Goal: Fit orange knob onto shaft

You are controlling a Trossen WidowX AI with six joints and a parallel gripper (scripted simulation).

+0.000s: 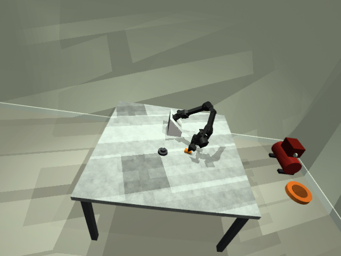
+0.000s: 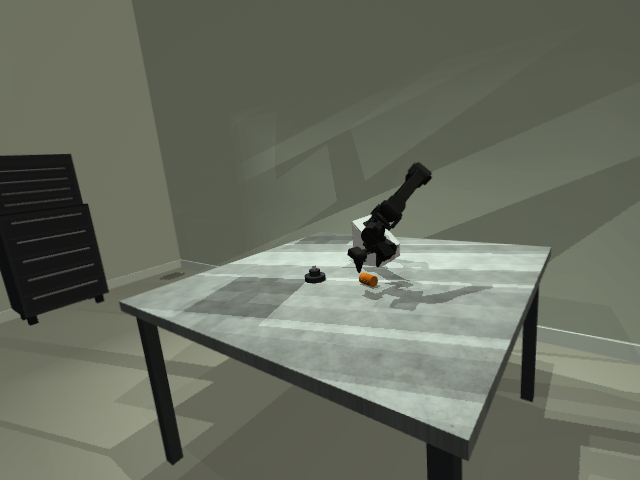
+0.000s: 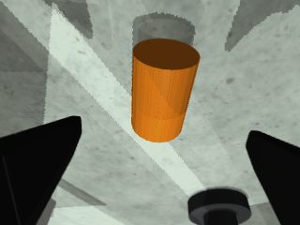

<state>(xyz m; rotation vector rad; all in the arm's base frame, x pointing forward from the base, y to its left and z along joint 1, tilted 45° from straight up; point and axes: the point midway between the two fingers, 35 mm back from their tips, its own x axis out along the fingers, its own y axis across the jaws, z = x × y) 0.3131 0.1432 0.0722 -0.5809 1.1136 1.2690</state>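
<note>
Right now the orange knob is 4 cm below my gripper tip and 1 cm to the left of it. From my gripper tip the other things lie so: pedestal (23 cm to the right, 3 cm below, 2 cm ahead).
</note>
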